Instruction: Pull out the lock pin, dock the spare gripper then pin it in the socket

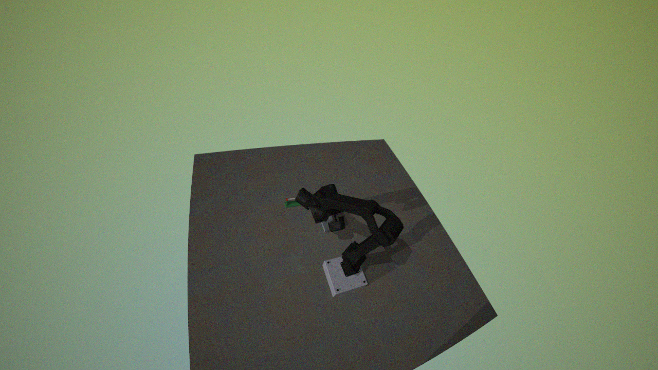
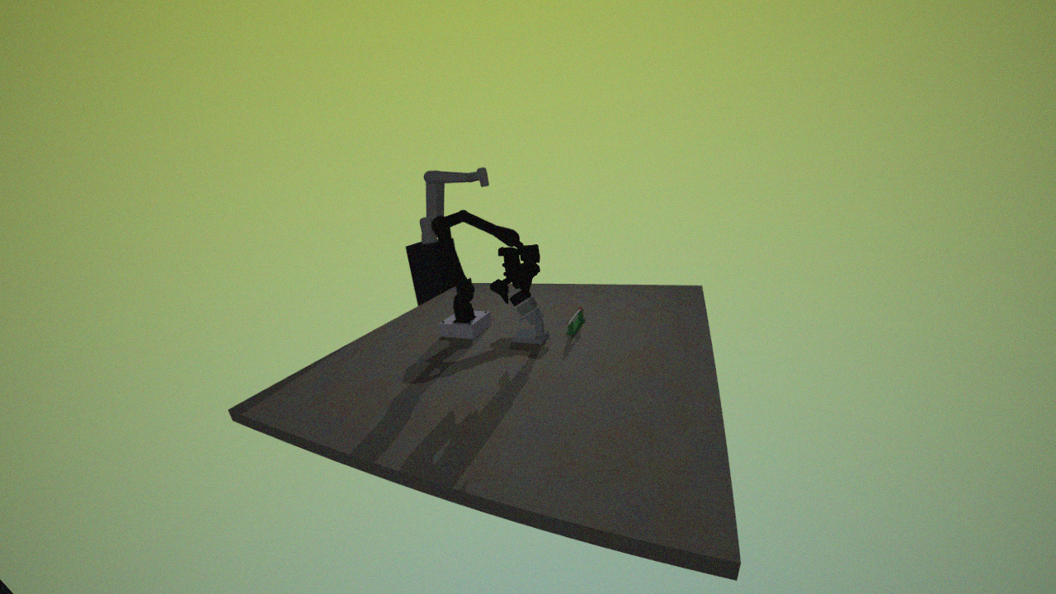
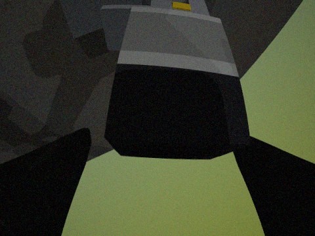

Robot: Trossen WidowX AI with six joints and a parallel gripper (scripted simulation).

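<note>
Now: the spare gripper 4 cm below my gripper tip, 2 cm to the left of it and 2 cm ahead of it. From my gripper tip the other things lie so: socket 11 cm below, 4 cm ahead, 2 cm to the left; green cradle 16 cm ahead, 13 cm to the left, 13 cm below.
</note>
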